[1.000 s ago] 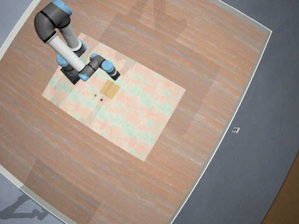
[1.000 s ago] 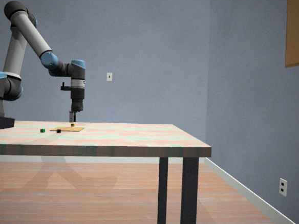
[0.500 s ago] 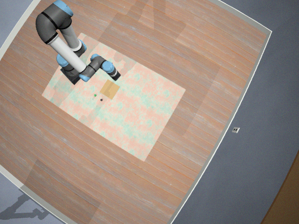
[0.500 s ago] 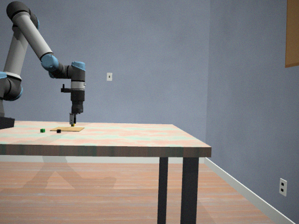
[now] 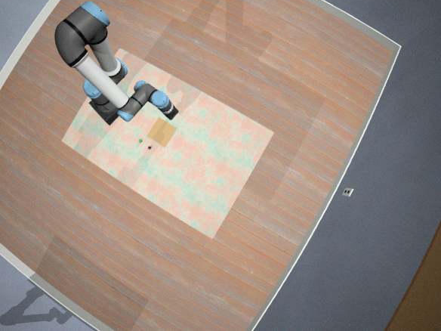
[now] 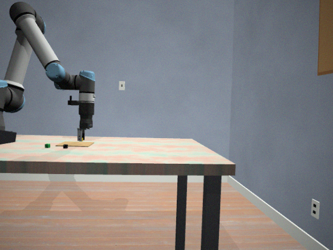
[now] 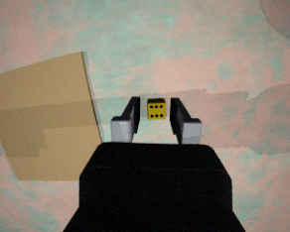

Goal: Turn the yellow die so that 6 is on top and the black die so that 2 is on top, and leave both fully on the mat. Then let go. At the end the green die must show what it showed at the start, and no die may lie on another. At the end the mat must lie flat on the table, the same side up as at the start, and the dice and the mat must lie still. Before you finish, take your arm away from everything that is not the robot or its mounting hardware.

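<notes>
Right now my hand is 1 cm above the yellow die. The rest, counted from my hand: black die (25 cm to the right, 1 cm below, 1 cm ahead); tan mat (13 cm to the right, 2 cm below, 1 cm ahead); green die (25 cm to the right, 7 cm behind, 1 cm below).
</notes>
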